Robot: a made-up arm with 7 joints. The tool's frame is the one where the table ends. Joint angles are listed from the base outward.
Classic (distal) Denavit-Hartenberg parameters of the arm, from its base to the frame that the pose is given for. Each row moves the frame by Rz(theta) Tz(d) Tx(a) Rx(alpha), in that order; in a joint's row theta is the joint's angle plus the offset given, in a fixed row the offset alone. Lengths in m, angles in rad.
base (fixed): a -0.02; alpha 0; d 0; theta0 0
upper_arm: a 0.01; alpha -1.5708; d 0.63; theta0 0
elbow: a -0.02; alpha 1.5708; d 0.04; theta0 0
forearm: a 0.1; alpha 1.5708; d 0.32; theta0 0
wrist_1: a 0.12; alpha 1.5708; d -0.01; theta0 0
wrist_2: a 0.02; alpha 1.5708; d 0.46; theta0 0
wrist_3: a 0.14; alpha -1.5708; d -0.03; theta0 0
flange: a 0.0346; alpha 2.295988; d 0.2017; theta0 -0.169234
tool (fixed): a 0; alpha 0; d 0.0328; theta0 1.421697
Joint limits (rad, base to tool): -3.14..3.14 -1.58..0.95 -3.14..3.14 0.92..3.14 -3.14..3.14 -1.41..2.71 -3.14..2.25
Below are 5 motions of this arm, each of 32 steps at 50 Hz.
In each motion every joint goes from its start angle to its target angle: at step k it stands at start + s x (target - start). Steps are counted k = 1, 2, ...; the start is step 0. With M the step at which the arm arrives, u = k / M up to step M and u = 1 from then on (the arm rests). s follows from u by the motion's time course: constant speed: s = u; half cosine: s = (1 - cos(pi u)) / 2; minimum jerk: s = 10 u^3 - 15 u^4 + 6 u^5.
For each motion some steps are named. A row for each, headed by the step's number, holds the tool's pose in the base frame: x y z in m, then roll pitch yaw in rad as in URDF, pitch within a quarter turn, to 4 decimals.
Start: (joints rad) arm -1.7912 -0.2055 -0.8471 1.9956 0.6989 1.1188 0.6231
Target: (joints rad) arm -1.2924 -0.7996 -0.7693 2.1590 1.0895 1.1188 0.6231
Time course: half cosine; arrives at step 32
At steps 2, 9, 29, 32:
2: -0.5558 -0.2299 1.3783 -0.3270 -0.4785 -1.8045
9: -0.5061 -0.1964 1.4269 -0.3179 -0.6458 -1.6768
29: -0.4294 0.0872 1.5121 -0.9484 -1.3480 -0.4617
32: -0.4317 0.0960 1.5107 -1.0287 -1.3587 -0.3663

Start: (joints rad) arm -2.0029 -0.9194 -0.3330 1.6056 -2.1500 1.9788 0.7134
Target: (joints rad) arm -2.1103 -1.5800 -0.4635 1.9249 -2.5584 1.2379 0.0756
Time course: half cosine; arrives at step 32
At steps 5, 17, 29, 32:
5: -0.2341 0.2972 1.4262 -1.5359 0.1082 2.5299
17: -0.0608 0.5808 1.3665 -1.5562 0.1013 2.4511
29: 0.0988 0.7774 1.1958 -1.6408 0.1987 2.3077
32: 0.1063 0.7853 1.1847 -1.6467 0.2066 2.2999

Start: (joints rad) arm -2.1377 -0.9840 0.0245 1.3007 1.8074 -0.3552 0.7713
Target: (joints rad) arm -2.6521 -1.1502 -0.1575 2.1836 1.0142 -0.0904 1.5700
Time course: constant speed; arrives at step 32
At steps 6, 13, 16, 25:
6: -0.2291 0.0576 1.3589 1.9660 -0.6548 2.5809
13: -0.1271 0.2123 1.4247 2.3187 -0.6748 2.2484
16: -0.0672 0.2736 1.4397 2.4629 -0.6695 2.1055
25: 0.1588 0.4171 1.4341 2.8489 -0.6086 1.6962

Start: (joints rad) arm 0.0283 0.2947 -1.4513 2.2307 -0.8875 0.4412 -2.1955
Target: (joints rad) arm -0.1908 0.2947 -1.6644 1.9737 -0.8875 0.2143 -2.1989
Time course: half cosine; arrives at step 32
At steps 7, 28, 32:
7: 0.2894 -0.4954 1.4197 1.6525 -0.3138 -2.4826
28: 0.0797 -0.6181 1.3572 1.5386 -0.3305 -2.7103
32: 0.0688 -0.6213 1.3542 1.5339 -0.3303 -2.7203

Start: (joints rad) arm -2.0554 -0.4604 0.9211 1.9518 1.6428 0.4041 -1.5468
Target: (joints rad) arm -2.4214 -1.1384 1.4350 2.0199 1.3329 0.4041 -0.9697
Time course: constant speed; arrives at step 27
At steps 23, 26, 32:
23: 0.8301 -0.0986 1.1509 -2.3708 0.4991 0.1634
26: 0.8740 -0.0973 1.0799 -2.3432 0.5733 0.1558
32: 0.8874 -0.0984 1.0549 -2.3329 0.5981 0.1530

